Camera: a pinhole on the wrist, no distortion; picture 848 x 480 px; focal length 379.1 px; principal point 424.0 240.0 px. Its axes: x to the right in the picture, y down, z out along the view. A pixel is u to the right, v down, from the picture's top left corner.
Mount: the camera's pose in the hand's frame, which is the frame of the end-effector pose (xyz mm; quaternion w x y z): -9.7 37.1 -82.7 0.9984 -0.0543 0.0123 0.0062
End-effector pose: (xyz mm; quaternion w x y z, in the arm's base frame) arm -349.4 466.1 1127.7 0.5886 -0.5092 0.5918 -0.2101
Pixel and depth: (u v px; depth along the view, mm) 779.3 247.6 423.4
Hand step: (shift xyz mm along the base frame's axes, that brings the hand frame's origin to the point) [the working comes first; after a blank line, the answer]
In the camera's frame: 396.8 8.5 423.4

347.7 -185.0 -344.5
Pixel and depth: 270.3 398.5 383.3
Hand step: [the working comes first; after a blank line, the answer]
In the camera's frame: -155.4 160.3 383.3

141.9 327.2 -186.4
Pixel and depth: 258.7 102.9 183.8
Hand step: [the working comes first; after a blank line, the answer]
In the camera's frame: -80.1 -66.5 183.8

85.1 106.2 25.3
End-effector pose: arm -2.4 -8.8 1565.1 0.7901 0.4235 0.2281 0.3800
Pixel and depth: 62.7 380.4 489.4
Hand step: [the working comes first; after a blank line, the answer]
In the camera's frame: -466.4 181.2 489.4

-121.4 -473.2 454.1
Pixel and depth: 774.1 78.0 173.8
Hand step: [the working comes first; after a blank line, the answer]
In the camera's frame: 160.5 -74.3 173.8

165.4 71.5 30.9
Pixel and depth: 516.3 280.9 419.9
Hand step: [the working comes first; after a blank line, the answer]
In the camera's frame: 102.2 45.3 419.9

232.6 -35.9 280.4
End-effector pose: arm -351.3 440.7 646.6 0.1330 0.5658 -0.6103 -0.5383
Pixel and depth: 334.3 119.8 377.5
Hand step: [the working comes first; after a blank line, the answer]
In the camera's frame: -89.3 -119.7 377.5

-185.8 238.7 -112.8
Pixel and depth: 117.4 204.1 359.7
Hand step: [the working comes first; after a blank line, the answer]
In the camera's frame: -290.9 -34.1 359.7

-147.3 379.2 51.7
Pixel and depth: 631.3 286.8 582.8
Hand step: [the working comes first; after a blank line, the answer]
In the camera's frame: 318.7 71.9 582.8

-571.2 -63.4 -187.2
